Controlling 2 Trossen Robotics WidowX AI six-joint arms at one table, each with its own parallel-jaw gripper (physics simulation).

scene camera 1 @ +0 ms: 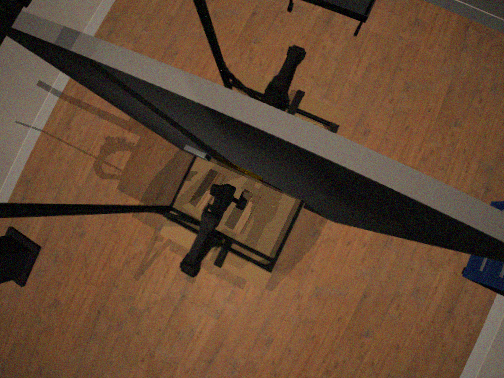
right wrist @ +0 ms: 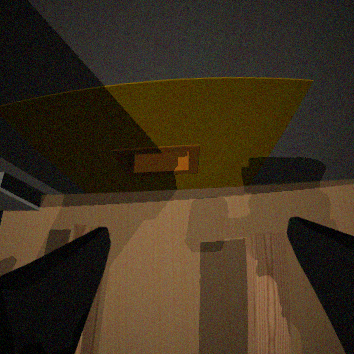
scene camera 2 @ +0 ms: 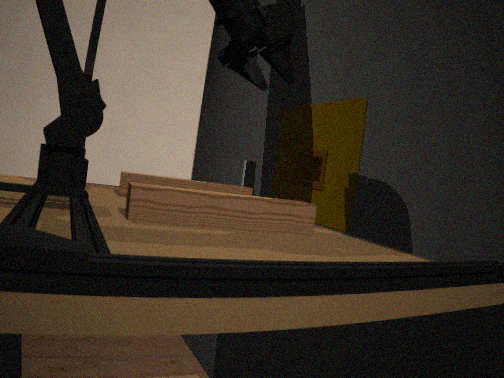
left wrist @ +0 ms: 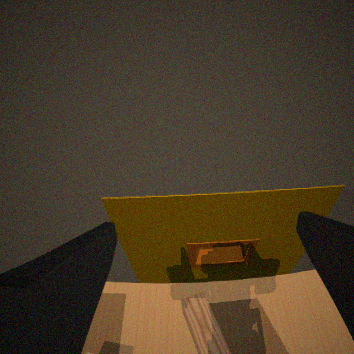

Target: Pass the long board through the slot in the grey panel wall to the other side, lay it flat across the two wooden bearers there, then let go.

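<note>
The grey panel wall (scene camera 1: 300, 155) (scene camera 2: 440, 110) (left wrist: 175, 100) (right wrist: 225, 40) carries a yellow plate (scene camera 2: 340, 125) (left wrist: 150, 220) (right wrist: 225, 110) with an orange-framed slot. A striped wooden piece, seemingly the long board (left wrist: 199, 320), lies low beyond my left gripper (left wrist: 208, 227), which is open and empty; its far end points towards the wall. My right gripper (scene camera 1: 244, 199) (scene camera 2: 278, 82) (right wrist: 199, 232) is open and empty above the two wooden bearers on the other side. The near bearer (scene camera 2: 220, 207) and far bearer (scene camera 2: 185, 182) lie parallel. One bearer (right wrist: 270, 300) shows partly shadowed in the right wrist view.
A small grey bracket (scene camera 1: 196, 151) (scene camera 2: 249, 174) (right wrist: 20, 190) stands beside the yellow plate at the wall's foot. A black rail (scene camera 2: 250, 277) runs along the table's edge. A blue object (scene camera 1: 485, 272) stands at the far right. Heavy shadows cross both tabletops.
</note>
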